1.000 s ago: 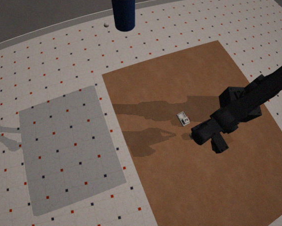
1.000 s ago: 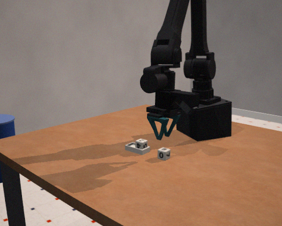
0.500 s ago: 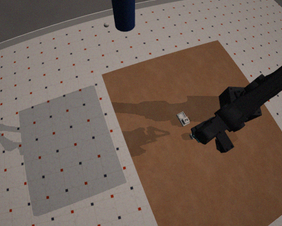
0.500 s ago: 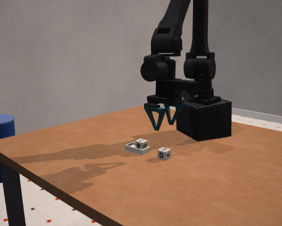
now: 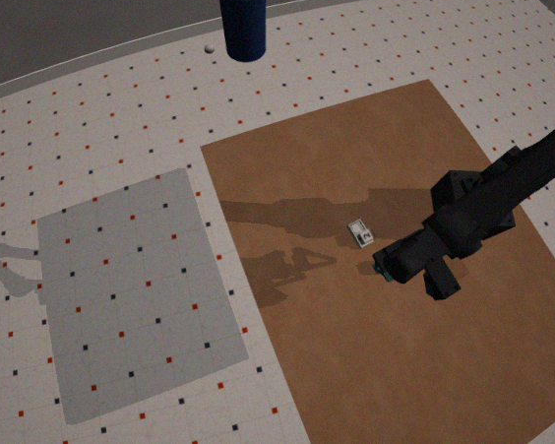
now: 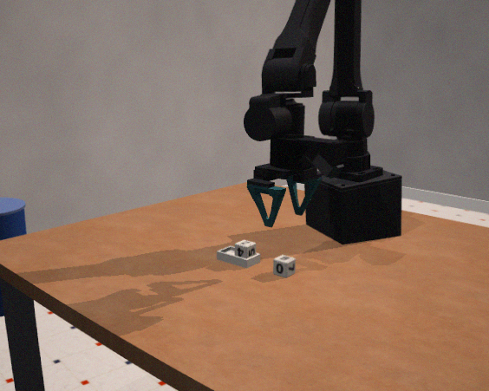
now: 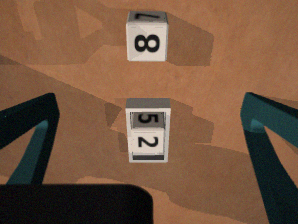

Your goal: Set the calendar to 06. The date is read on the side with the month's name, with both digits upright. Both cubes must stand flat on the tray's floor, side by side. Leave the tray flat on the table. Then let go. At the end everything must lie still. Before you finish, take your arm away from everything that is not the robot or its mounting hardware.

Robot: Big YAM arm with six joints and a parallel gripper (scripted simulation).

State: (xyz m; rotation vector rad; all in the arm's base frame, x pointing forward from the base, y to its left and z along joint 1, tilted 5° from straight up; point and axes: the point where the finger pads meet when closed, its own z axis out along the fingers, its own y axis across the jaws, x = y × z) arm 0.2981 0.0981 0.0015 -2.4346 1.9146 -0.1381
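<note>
My hand is 9 cm above the white digit cube. Round my hand: white tray: 2 cm ahead, 10 cm to the right, 10 cm below.
</note>
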